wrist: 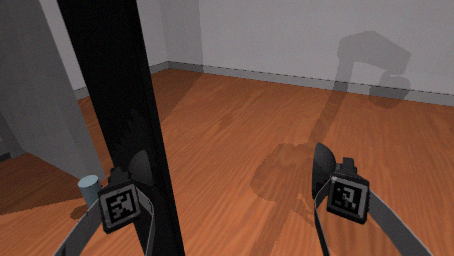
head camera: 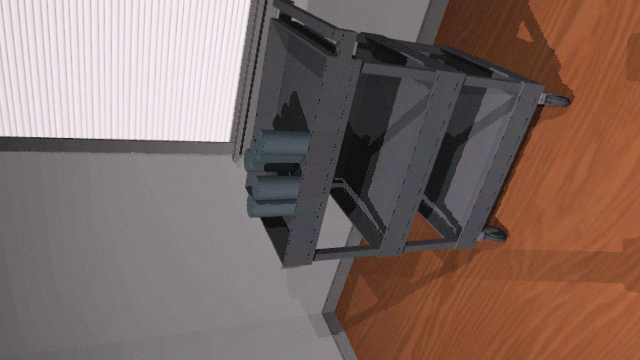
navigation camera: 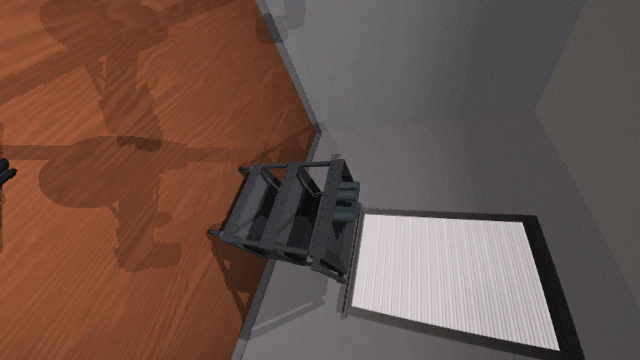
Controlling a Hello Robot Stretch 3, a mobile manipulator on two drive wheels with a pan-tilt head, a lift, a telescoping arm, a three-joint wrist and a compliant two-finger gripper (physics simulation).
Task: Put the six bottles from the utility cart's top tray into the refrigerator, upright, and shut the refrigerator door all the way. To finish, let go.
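Frame: origin at the robot's base, x left, y back, z up, level; metres.
Seen in the pictures: gripper, fingertip midpoint: (wrist: pixel 231 165).
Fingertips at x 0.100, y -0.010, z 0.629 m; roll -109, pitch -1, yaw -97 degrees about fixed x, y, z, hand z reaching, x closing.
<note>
Offsets run from my fingertips to a thing's top centre. "spot": to the spot under its first point.
Several blue-grey bottles @(dx -0.132, dy -1.249, dz +0.308 m) (head camera: pixel 277 187) @(dx -0.257, dy -1.198, dz +0.308 m) (navigation camera: pixel 345 214) stand grouped on the top tray (head camera: pixel 322 150) of the dark grey utility cart @(spot: dx -0.199, dy -1.046, dz -0.119 m) (head camera: pixel 419 160) (navigation camera: pixel 282 200); some hide others. Another blue-grey bottle @(dx +0.593, dy +0.480, dz -0.485 m) (wrist: pixel 90 189) stands upright on the floor at the lower left of the wrist view, partly behind the left finger's strap. My gripper (wrist: pixel 231 165) is open and empty, over the wooden floor, away from the cart. A tall grey panel (wrist: pixel 45 90) at the left of the wrist view looks like part of the refrigerator; how its door stands cannot be told.
A black column (wrist: pixel 112 75) rises behind the left finger in the wrist view. The cart stands on castors by the wall, below a window (head camera: pixel 120 65) (navigation camera: pixel 450 275) with a pale blind. A room corner lies beside the cart. Robot shadows fall on the floor.
</note>
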